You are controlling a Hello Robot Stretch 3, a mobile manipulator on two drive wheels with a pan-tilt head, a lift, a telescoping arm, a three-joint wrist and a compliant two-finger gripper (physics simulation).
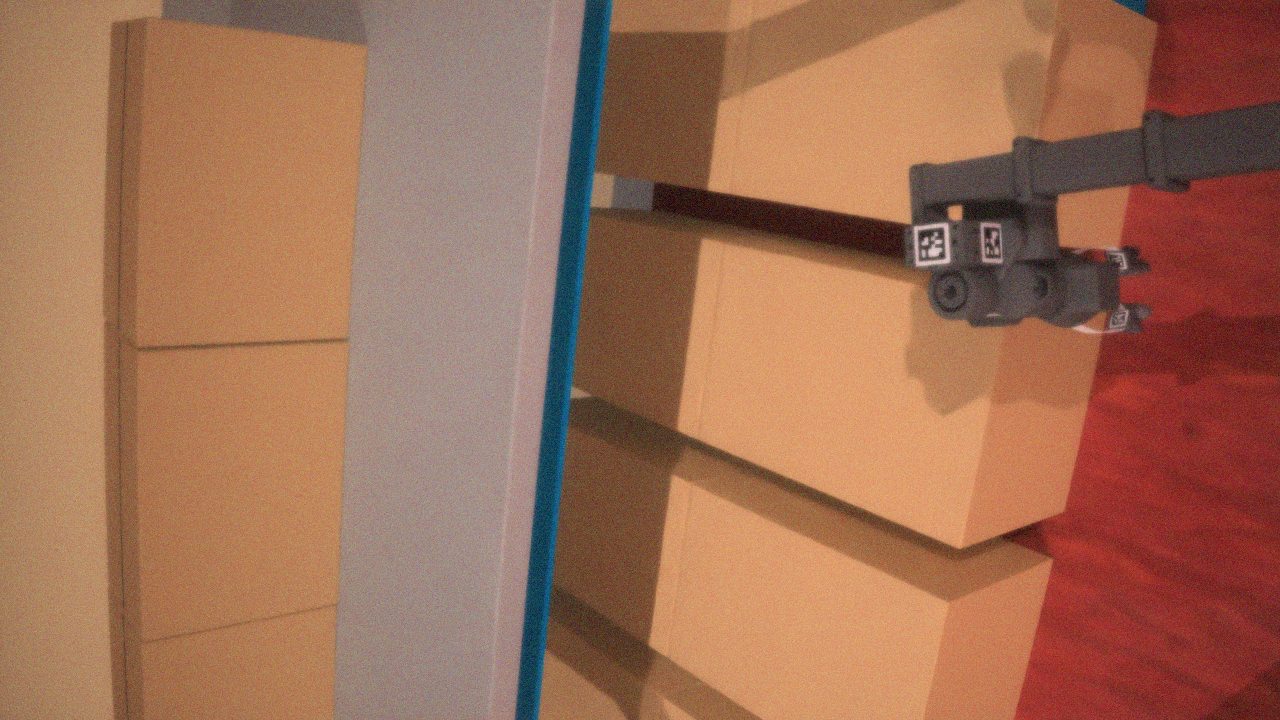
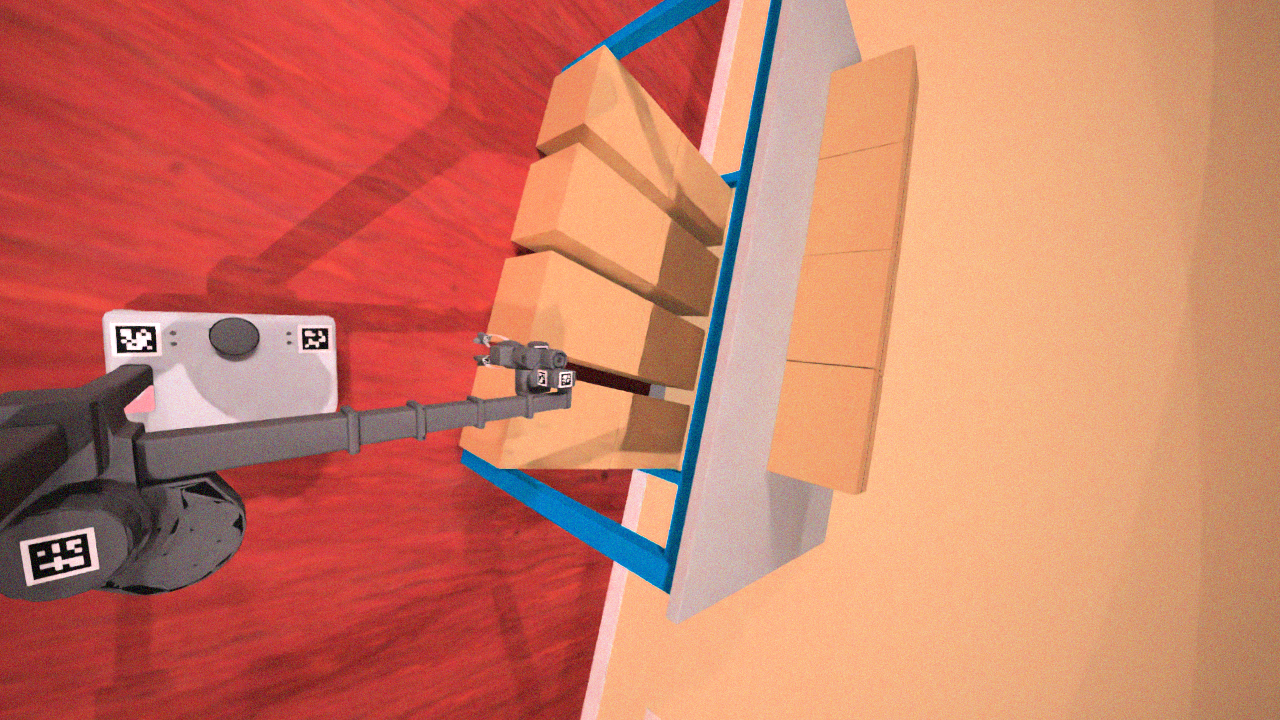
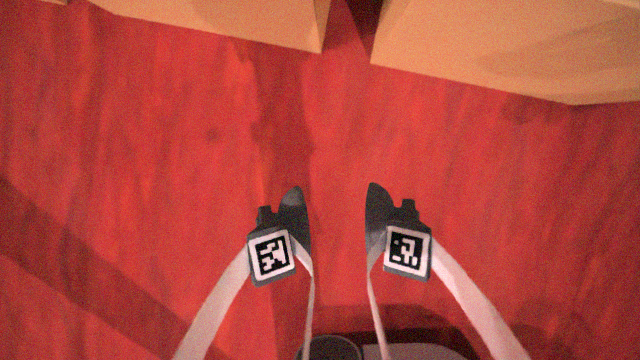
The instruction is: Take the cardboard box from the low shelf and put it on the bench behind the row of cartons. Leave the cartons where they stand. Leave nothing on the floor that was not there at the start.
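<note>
A row of cartons stands side by side on the grey top of the blue-framed bench. Several larger cardboard boxes lie low under the bench's front edge, their rear parts in shade. I cannot tell which one the task names; the low shelf's surface is hidden. My gripper is open, with nothing between its fingers. It is near the front ends of the larger boxes, its fingers pointing away from the bench.
My arm reaches over the larger boxes. Blue bench legs slant beside them. A dark gap separates two of these boxes. My white base stands on the red floor. A wall rises behind the bench.
</note>
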